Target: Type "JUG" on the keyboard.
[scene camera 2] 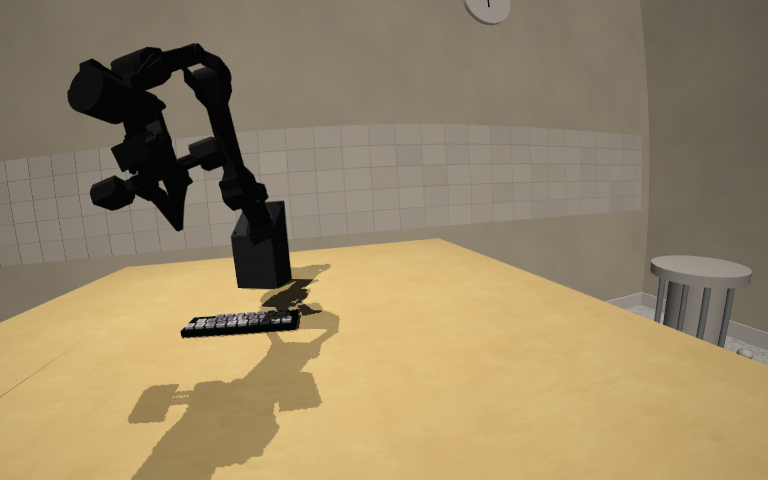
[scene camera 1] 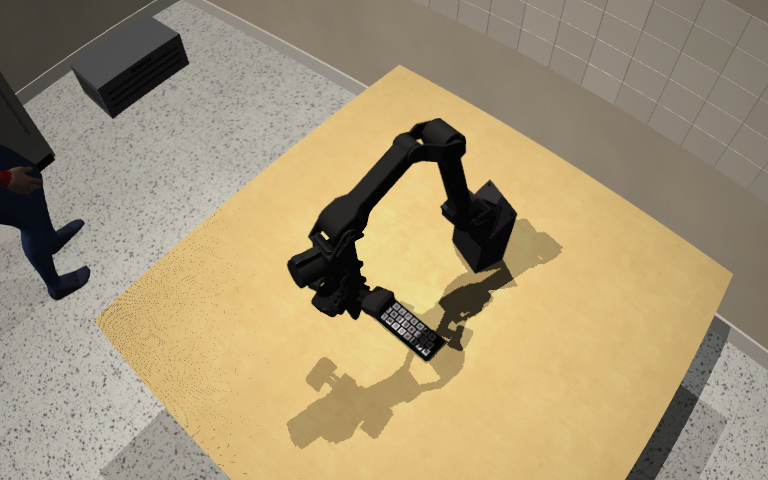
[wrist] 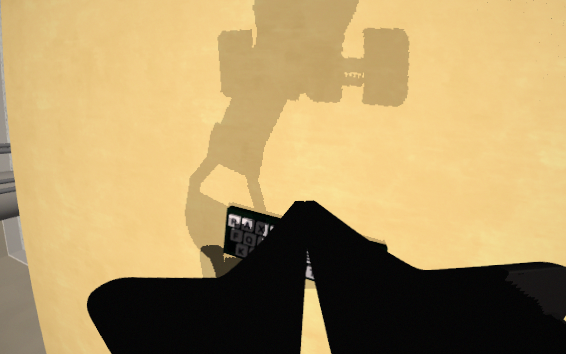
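Where they show: gripper, between the fingertips: (scene camera 2: 179, 230) (scene camera 1: 356, 318) (wrist: 304, 210); arm's base, origin of its link: (scene camera 2: 259, 218) (scene camera 1: 487, 215).
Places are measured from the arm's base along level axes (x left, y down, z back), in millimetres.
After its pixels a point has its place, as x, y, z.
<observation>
A small dark keyboard (scene camera 1: 408, 326) @(-91, 156, -275) (scene camera 2: 243, 325) @(-102, 158, -301) (wrist: 248, 239) @(-43, 154, -295) with rows of white letter keys lies flat on the table. Its upper left end is partly hidden by the arm in scene view 1. My gripper (scene camera 1: 355, 315) @(-176, -21, -373) (scene camera 2: 178, 227) @(-176, -21, -373) (wrist: 304, 210) @(-176, -21, -373) is shut with nothing between its fingertips, which point down and hang well above the table. In the wrist view the fingers cover most of the keyboard. Keys R, A, X, F, Q and K show left of them, and part of a light key shows in the gap between the fingers. I cannot make out J, U or G.
The arm's black base (scene camera 1: 485, 237) @(13, 24, -47) (scene camera 2: 261, 254) @(-13, 85, -45) stands on the yellow table (scene camera 1: 566, 339) @(294, 172, -159) (scene camera 2: 509, 367) @(165, 172, -633) (wrist: 125, 125) @(139, 172, -489) behind the keyboard. The arm's shadow falls across the keyboard's right part and the table. A round stool (scene camera 2: 701, 270) stands beyond the table's right edge.
</observation>
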